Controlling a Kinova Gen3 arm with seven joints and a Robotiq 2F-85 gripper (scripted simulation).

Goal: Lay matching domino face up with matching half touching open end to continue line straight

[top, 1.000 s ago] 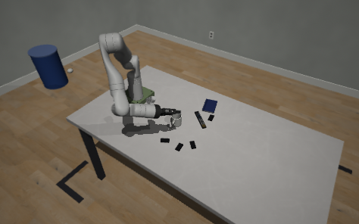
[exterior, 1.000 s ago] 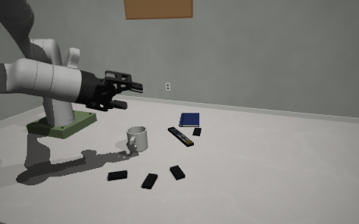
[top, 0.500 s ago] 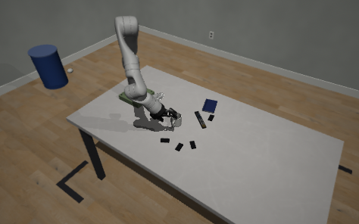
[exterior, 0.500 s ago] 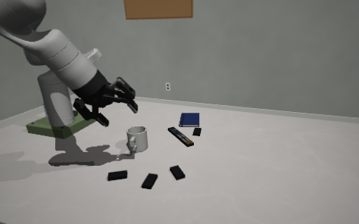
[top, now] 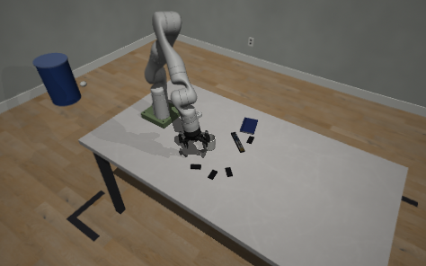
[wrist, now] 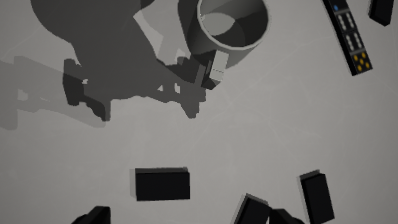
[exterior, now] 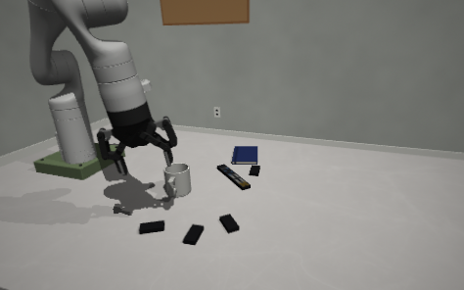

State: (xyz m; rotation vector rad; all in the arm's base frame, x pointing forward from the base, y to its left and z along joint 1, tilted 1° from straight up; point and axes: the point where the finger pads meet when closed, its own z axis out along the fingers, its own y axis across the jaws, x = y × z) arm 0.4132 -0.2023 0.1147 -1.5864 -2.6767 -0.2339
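Right now the domino is 1 cm behind my hand and 15 cm below it. Round my hand: blue book (7 cm ahead, 45 cm to the left, 15 cm below); then white mug (3 cm behind, 16 cm to the left, 13 cm below).
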